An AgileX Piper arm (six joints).
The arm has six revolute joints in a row. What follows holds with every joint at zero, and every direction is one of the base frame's.
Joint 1 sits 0.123 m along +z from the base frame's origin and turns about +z.
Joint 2 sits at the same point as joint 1 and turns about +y.
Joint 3 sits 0.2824 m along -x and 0.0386 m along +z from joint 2 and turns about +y.
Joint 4 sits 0.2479 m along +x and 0.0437 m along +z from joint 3 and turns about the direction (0.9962, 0, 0.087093).
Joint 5 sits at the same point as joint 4 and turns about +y.
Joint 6 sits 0.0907 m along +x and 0.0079 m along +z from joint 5 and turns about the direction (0.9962, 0, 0.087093).
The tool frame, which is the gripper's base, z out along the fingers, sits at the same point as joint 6; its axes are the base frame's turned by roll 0, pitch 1.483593 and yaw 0 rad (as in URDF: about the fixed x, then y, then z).
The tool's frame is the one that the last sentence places.
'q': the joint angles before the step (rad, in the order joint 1, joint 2, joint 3, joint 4, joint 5, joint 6). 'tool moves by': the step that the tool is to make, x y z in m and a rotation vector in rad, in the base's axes. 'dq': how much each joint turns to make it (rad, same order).
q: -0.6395, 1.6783, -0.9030, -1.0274, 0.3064, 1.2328
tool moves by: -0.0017, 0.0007, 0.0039, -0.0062, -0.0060, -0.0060
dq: 0.0000, -0.0139, 0.0022, 0.0023, 0.0064, 0.0004
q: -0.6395, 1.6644, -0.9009, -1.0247, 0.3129, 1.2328
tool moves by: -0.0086, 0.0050, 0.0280, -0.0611, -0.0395, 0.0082
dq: 0.0000, -0.0915, 0.0055, 0.0069, 0.0165, -0.0340
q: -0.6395, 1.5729, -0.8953, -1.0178, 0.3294, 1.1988
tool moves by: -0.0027, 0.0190, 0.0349, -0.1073, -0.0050, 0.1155
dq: 0.0449, -0.1136, 0.0000, 0.0337, 0.0106, -0.1508
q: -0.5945, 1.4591, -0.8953, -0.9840, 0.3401, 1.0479
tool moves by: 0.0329, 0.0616, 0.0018, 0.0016, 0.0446, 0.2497
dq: 0.2274, -0.0174, 0.0004, 0.1155, 0.0254, -0.1520
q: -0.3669, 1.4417, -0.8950, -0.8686, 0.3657, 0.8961
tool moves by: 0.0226, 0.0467, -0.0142, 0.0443, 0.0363, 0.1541
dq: 0.1635, 0.0413, 0.0018, 0.0528, -0.0022, -0.0212
